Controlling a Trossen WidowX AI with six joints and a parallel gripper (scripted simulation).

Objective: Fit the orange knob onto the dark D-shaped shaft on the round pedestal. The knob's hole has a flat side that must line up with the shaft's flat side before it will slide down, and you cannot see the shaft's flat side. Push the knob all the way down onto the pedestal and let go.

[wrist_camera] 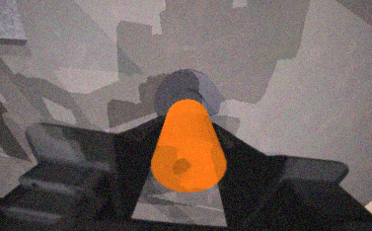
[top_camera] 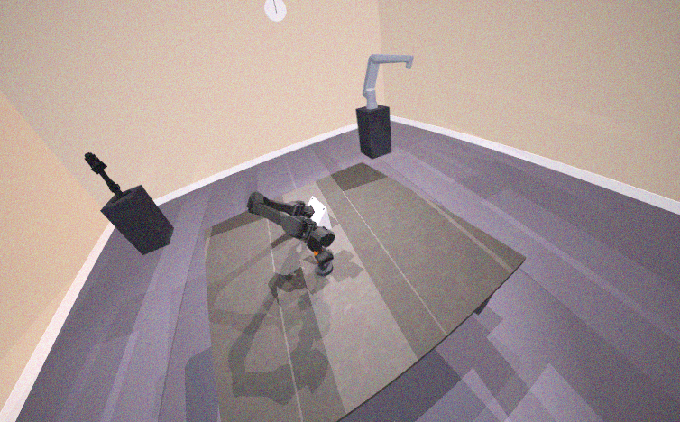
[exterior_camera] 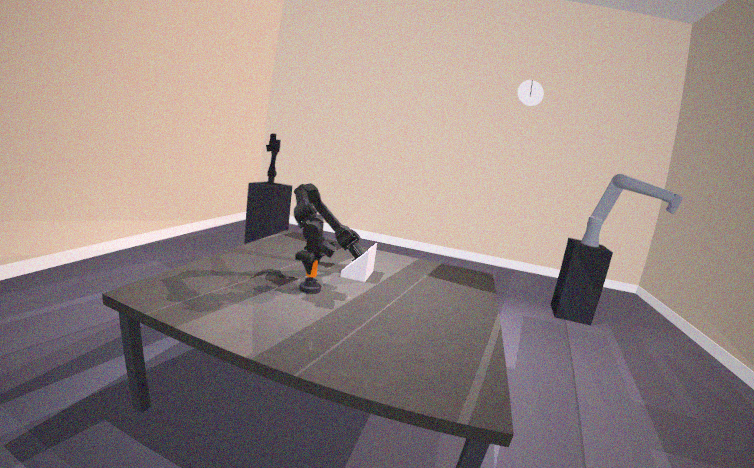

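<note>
My gripper tip is 2 cm below the orange knob. Also, from my gripper tip: round pedestal 4 cm below.
</note>
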